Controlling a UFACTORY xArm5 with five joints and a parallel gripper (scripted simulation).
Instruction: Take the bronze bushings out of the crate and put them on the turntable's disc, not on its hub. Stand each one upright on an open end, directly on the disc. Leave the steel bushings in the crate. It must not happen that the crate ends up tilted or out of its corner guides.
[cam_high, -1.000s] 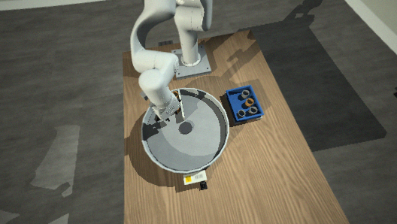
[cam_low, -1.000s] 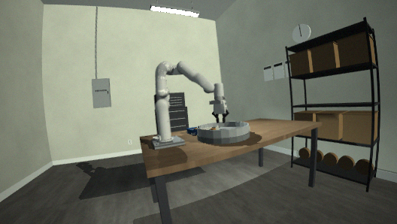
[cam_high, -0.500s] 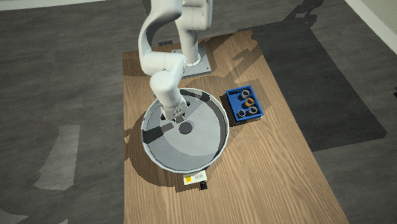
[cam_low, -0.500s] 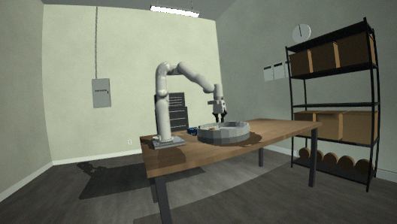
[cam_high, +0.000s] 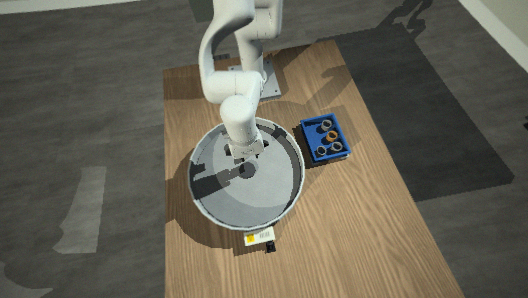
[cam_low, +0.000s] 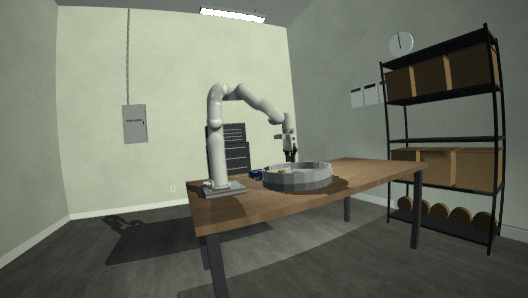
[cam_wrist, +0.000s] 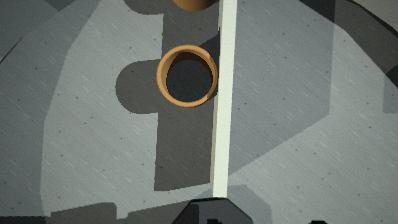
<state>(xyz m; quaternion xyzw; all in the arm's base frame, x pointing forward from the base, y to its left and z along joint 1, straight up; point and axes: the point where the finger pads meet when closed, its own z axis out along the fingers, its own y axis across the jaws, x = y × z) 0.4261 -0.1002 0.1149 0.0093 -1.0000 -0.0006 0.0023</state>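
Right now the blue crate is 32 cm to the left of my hand, 12 cm below it and 4 cm behind it. Also, from my hand: grey turntable disc: 9 cm below, 3 cm ahead, 2 cm to the right.
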